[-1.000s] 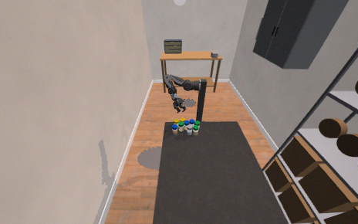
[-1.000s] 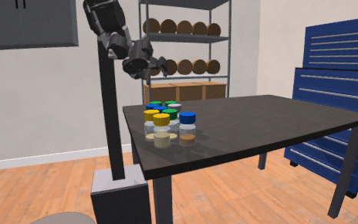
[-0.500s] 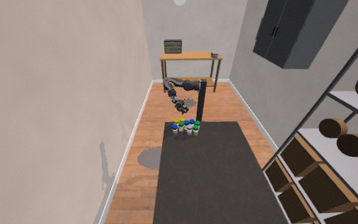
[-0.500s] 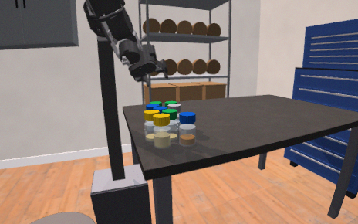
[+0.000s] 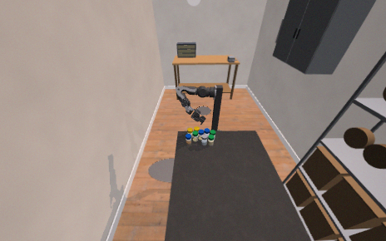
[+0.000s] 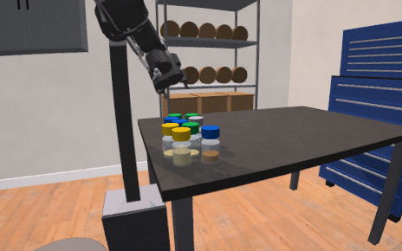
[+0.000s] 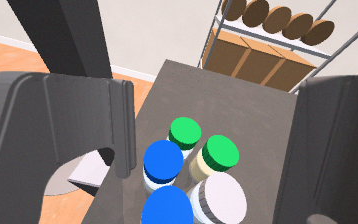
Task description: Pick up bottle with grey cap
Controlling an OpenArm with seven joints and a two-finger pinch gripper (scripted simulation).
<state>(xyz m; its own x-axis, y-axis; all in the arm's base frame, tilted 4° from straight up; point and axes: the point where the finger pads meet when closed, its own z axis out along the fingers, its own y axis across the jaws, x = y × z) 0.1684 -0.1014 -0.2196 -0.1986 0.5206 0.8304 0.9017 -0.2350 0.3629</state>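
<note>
The grey-capped bottle lies 80 mm ahead of my hand, 10 mm to the left of it and 170 mm below it. From my hand the other things lie so: blue-capped bottle: 80 mm ahead, 140 mm to the right, 170 mm below.
</note>
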